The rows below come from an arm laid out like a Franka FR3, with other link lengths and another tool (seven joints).
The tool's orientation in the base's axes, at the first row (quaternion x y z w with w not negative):
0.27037, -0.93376, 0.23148, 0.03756
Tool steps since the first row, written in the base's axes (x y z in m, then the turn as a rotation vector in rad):
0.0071, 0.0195, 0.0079, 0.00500, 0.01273, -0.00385
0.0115, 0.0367, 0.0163, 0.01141, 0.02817, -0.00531
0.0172, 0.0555, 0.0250, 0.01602, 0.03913, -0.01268
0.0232, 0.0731, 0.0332, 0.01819, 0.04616, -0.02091
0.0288, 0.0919, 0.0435, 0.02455, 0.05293, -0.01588
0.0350, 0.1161, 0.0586, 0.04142, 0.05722, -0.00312
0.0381, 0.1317, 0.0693, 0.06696, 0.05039, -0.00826
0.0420, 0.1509, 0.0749, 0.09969, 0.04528, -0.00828
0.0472, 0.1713, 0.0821, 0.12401, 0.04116, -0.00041
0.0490, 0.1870, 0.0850, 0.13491, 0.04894, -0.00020
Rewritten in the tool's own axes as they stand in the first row. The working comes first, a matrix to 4 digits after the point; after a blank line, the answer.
The tool's axes in the first row as the columns of a matrix, in the base's axes (used below as rounded here):
-0.8510, -0.5223, 0.0550
-0.4875, 0.7466, -0.4526
0.1953, -0.4120, -0.8900

-0.0140, 0.0076, -0.0155, -0.01121, 0.00848, -0.00206
-0.0245, 0.0147, -0.0305, -0.02448, 0.01726, -0.00740
-0.0368, 0.0222, -0.0464, -0.03519, 0.02607, -0.00554
-0.0489, 0.0288, -0.0614, -0.04207, 0.03358, -0.00128
-0.0608, 0.0356, -0.0787, -0.04980, 0.03324, -0.00847
-0.0749, 0.0443, -0.1028, -0.06375, 0.02237, -0.02084
-0.0831, 0.0499, -0.1192, -0.08316, 0.00605, -0.01177
-0.0947, 0.0599, -0.1326, -0.10853, -0.01485, -0.00764
-0.1076, 0.0694, -0.1480, -0.12568, -0.03387, -0.01144
-0.1163, 0.0790, -0.1576, -0.13871, -0.03384, -0.01455

